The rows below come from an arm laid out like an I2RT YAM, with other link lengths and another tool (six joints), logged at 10 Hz.
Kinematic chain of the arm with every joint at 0, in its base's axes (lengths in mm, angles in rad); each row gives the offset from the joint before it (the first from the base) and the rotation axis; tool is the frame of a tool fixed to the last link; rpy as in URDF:
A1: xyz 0 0 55.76 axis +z
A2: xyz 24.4 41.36 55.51 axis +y
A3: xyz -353.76 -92.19 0 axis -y
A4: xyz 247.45 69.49 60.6 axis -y
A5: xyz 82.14 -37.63 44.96 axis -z
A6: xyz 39.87 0 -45.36 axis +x
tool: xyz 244 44 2 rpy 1.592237 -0.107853 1.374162
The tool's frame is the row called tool.
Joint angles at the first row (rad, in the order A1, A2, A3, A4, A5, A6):
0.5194 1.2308 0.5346 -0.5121 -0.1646 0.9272
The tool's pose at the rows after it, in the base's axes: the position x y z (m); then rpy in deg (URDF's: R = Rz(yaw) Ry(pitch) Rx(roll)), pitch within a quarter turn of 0, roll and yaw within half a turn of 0:
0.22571, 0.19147, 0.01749, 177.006, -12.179, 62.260
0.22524, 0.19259, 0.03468, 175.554, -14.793, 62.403
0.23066, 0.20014, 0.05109, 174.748, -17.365, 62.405
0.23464, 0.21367, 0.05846, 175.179, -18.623, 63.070
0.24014, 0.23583, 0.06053, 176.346, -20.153, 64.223
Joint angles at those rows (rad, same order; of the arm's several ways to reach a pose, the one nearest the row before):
0.5225 1.1900 0.5347 -0.5388 -0.1695 0.9295
0.5282 1.1160 0.5388 -0.5636 -0.1692 0.9394
0.5389 1.0847 0.5564 -0.5640 -0.1737 0.9581
0.5613 1.1053 0.5754 -0.5446 -0.1852 0.9741
0.5900 1.1610 0.5839 -0.4809 -0.2108 0.9905

